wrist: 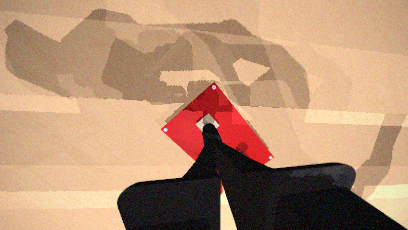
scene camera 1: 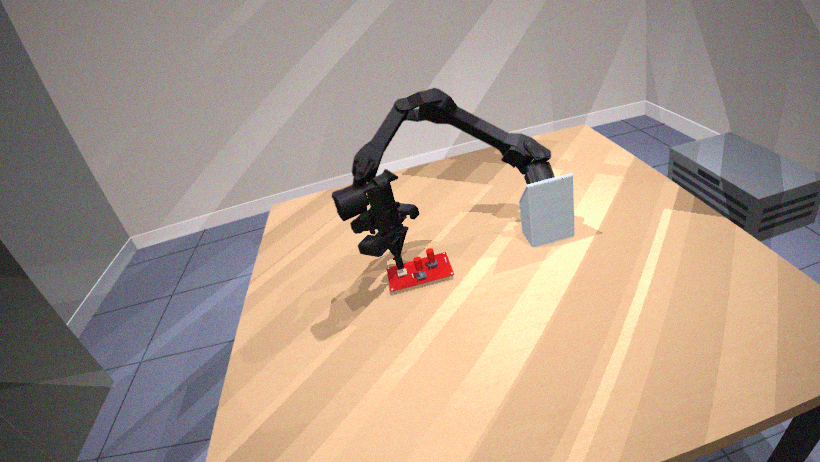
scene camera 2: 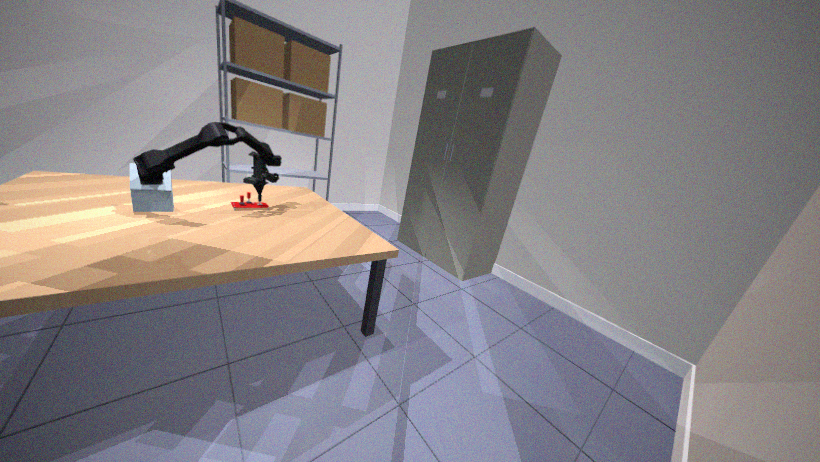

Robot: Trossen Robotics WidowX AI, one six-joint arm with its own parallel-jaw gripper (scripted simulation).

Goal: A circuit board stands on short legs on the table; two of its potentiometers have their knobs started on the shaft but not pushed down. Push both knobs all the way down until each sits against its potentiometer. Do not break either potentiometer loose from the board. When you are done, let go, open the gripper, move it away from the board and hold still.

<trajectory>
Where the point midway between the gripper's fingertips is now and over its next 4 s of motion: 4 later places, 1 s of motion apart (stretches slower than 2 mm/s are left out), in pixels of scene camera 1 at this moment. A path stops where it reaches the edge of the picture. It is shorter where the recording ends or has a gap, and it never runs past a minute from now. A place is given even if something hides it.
The gripper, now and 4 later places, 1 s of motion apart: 397,257; 398,260; 398,261; 397,256; 465,226
</trajectory>
